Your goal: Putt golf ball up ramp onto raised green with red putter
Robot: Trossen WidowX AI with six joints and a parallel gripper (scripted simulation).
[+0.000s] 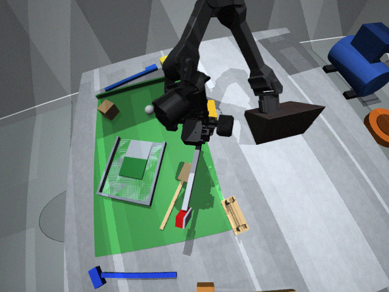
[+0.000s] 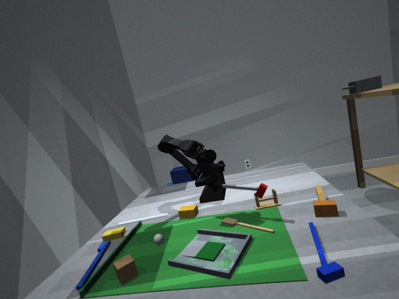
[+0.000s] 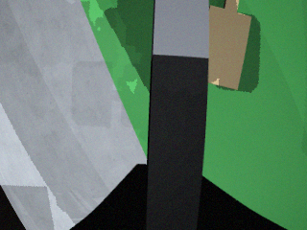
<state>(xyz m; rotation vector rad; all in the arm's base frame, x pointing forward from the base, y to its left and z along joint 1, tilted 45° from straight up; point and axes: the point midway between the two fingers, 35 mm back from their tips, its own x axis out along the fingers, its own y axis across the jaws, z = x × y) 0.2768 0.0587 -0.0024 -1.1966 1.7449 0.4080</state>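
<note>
My gripper tip is 180 mm to the left of the yellow block, 110 mm above it and 80 mm past it. Also, from my gripper tip: wooden rack 230 mm to the left, 100 mm below, 30 mm behind; then red putter 100 mm to the left, 60 mm ahead, 20 mm above; then wooden paddle 130 mm below, 120 mm ahead, 80 mm to the left.
</note>
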